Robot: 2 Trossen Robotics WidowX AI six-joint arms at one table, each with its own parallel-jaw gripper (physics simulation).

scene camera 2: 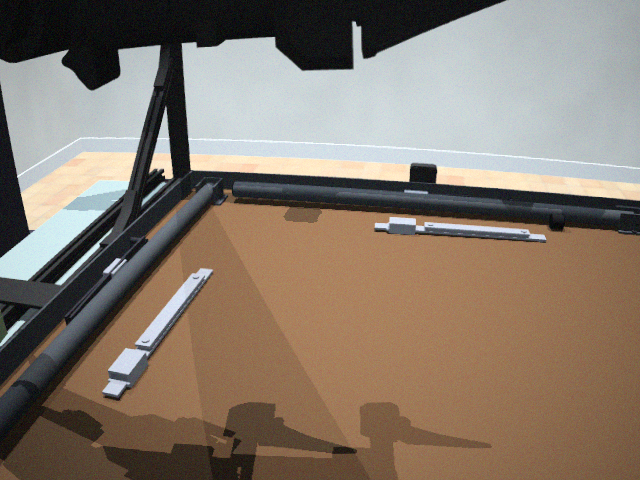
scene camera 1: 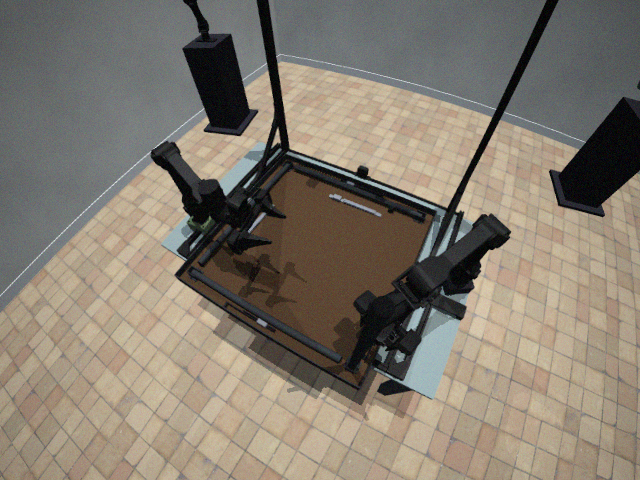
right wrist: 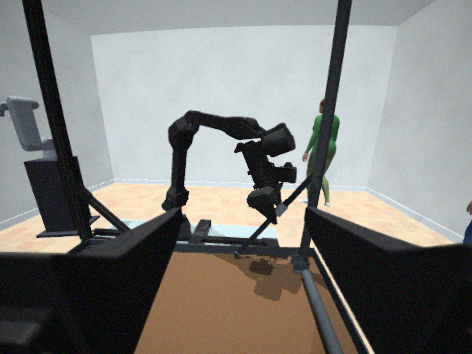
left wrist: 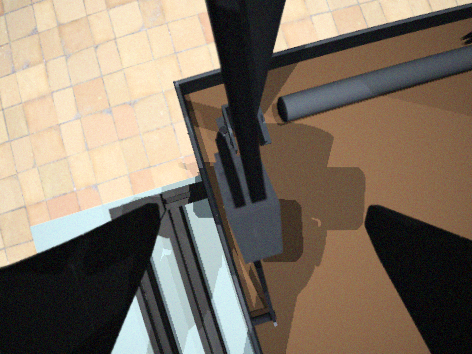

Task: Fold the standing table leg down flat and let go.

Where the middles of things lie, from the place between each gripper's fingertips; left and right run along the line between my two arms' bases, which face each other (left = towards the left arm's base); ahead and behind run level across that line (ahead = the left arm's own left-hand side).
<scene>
I see the grey sleeve (left wrist: pixel 257 229) 1 cm ahead of my left hand and 2 cm above it.
Right now my right hand is 310 mm to the right of the grey sleeve, 170 mm short of it and 160 mm above it.
</scene>
